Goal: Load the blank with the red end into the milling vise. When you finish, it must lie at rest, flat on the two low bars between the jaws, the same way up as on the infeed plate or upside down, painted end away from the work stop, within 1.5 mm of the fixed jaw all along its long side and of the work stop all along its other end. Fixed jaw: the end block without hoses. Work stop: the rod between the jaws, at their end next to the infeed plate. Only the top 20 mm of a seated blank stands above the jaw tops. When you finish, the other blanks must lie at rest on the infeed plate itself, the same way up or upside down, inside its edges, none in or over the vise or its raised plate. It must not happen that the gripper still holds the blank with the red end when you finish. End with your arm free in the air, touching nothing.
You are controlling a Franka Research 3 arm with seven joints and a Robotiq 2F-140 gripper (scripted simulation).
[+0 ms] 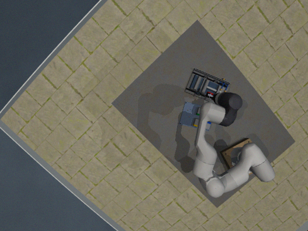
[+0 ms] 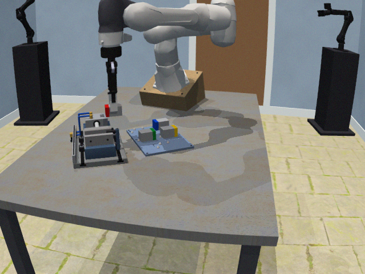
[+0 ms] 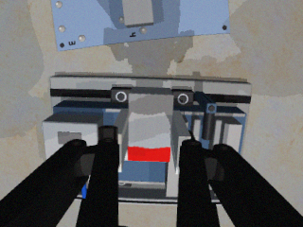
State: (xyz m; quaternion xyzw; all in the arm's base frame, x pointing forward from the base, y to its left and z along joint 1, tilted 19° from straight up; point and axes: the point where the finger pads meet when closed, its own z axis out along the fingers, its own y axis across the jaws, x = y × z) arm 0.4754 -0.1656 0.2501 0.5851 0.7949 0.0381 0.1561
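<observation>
The work stop rod lies 90 mm below my hand and 70 mm ahead of it. From my hand the other things lie so: green blank 160 mm below, 120 mm to the left, 60 mm behind; then hosed block 100 mm below, 90 mm to the right, 70 mm behind; then red-ended blank 40 mm below.
</observation>
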